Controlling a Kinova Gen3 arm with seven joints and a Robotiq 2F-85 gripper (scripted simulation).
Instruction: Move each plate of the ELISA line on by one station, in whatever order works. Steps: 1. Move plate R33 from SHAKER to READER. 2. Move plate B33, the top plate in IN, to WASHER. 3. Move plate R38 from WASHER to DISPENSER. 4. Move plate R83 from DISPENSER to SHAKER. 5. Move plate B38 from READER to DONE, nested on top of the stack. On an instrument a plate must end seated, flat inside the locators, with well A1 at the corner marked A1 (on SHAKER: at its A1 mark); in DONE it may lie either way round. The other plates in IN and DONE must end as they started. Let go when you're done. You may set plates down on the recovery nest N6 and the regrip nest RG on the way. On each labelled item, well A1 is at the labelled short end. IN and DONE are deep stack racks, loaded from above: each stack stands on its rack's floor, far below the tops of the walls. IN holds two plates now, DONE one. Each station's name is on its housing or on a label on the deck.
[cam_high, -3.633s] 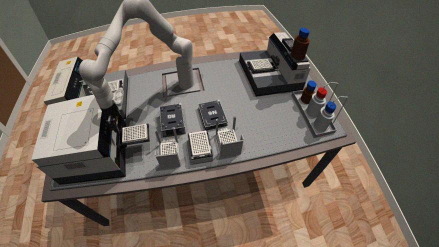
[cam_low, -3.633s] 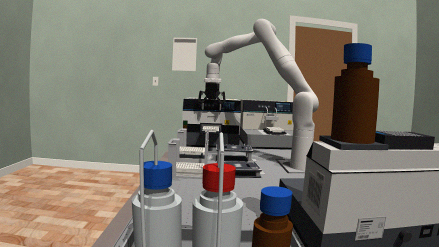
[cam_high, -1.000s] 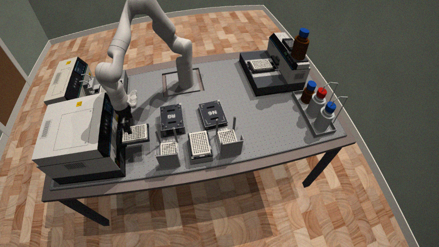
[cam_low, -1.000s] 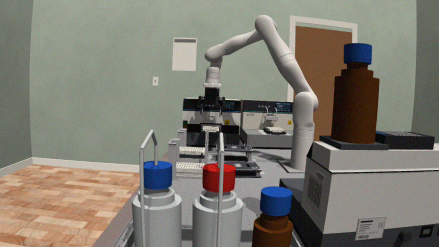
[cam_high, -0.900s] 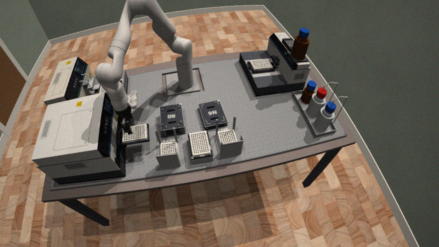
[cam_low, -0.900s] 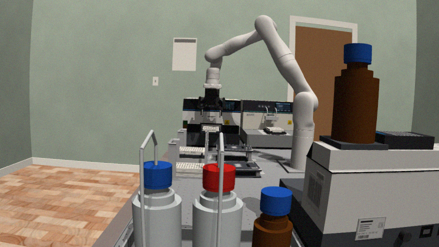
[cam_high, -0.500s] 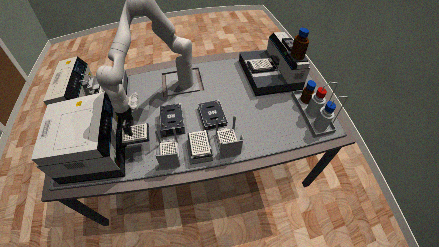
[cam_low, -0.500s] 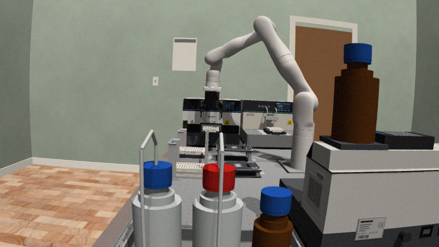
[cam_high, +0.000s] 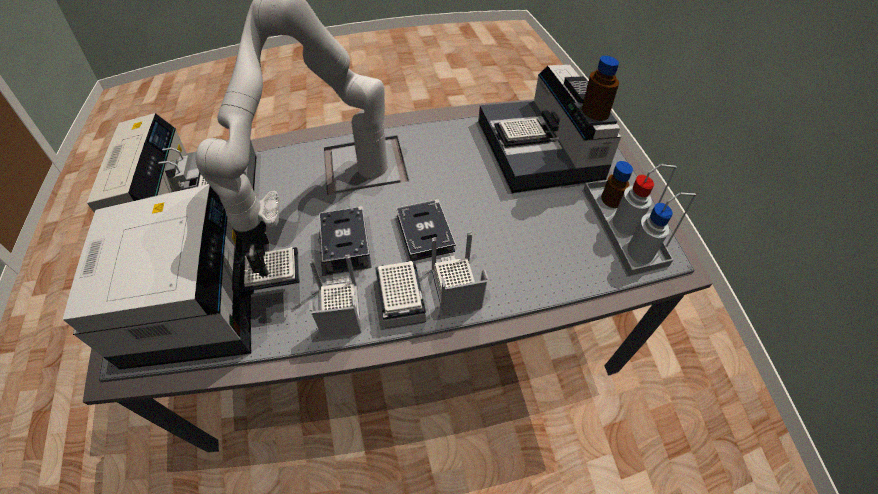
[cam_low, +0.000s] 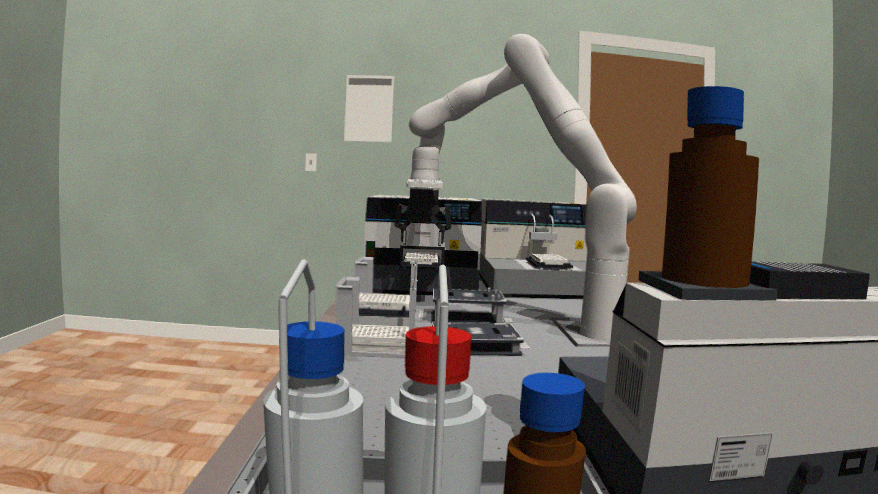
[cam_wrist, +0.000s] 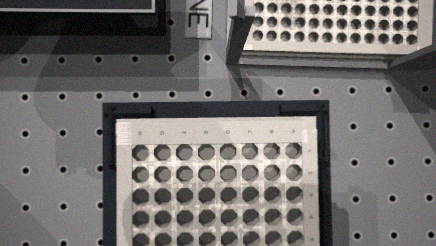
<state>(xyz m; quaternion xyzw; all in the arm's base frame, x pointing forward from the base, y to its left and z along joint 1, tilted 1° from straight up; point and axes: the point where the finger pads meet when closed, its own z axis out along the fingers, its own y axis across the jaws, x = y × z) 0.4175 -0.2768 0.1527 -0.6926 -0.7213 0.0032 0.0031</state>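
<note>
My gripper is now 50 mm above the dark reader tray. From my hand the other things lie so: regrip nest RG (120 mm behind, 180 mm to the left, 100 mm below); reader housing (10 mm ahead, 290 mm to the right, 80 mm above); washer nest (370 mm behind, 200 mm to the right, 60 mm below).
</note>
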